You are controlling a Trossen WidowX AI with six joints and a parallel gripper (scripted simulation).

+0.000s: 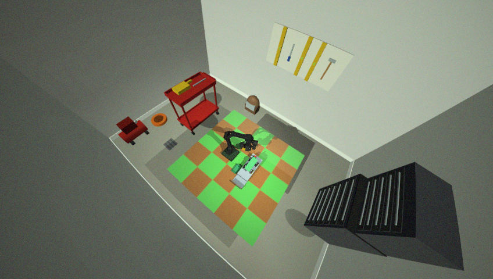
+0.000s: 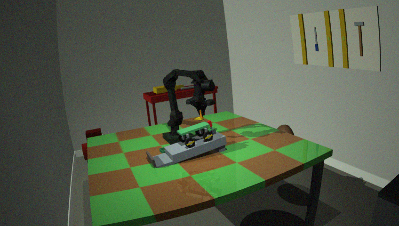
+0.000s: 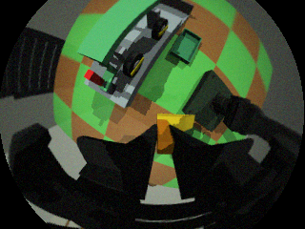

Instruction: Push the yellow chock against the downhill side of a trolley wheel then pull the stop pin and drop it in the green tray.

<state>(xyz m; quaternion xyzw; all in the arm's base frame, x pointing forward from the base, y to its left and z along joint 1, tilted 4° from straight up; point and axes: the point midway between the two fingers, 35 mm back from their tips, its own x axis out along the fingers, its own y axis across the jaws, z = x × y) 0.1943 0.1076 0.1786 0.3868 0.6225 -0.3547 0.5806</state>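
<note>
Now: gripper tip 2 cm past the yellow chock, 1 cm to the left of it and 1 cm above it. Also, from my gripper tip: grey ramp: 15 cm ahead, 12 cm to the right, 13 cm below; red-headed stop pin: 13 cm ahead, 4 cm below; trolley: 15 cm ahead, 12 cm to the right, 6 cm below.
</note>
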